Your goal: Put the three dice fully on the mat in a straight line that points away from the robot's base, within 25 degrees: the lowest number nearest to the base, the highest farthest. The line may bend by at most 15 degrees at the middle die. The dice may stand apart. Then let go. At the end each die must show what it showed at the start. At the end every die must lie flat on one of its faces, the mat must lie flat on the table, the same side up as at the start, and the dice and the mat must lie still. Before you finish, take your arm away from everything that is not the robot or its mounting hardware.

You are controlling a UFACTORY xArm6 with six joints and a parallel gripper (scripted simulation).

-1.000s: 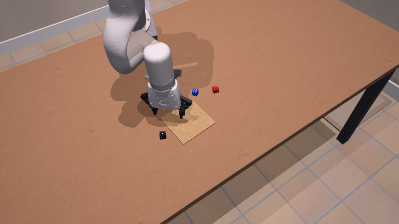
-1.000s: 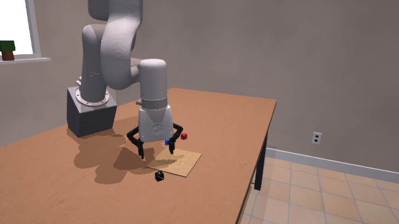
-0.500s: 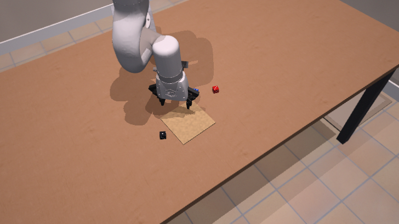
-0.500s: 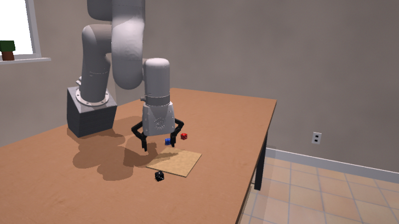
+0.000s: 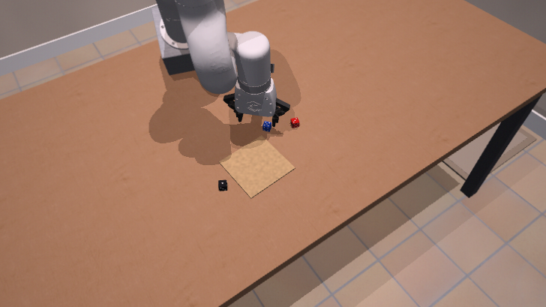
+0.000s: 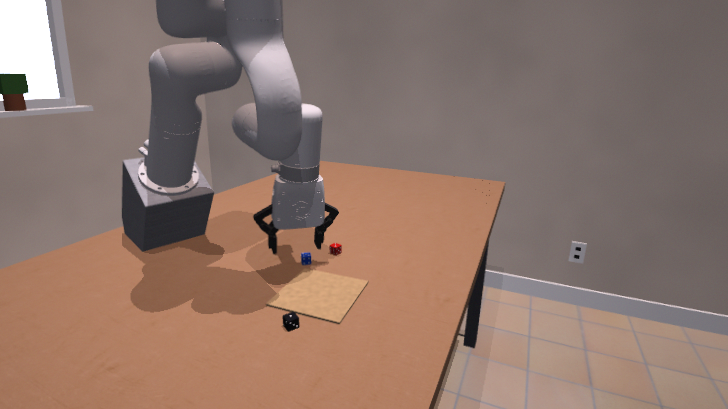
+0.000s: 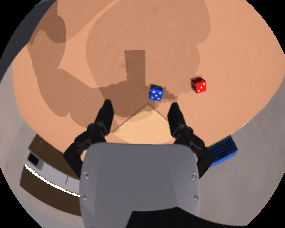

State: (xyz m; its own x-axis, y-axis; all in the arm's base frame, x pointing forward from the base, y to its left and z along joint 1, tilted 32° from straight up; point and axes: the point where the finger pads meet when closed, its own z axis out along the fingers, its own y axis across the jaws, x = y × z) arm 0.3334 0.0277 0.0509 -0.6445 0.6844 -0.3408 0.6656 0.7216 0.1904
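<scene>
My gripper is now 10 mm short of the blue die, 20 mm to the right of it and 40 mm above it. Also, from my hand: red die: 50 mm ahead, 90 mm to the left, 40 mm below; then black die: 90 mm ahead, 180 mm to the right, 40 mm below; then tan mat: 90 mm ahead, 70 mm to the right, 50 mm below.
</scene>
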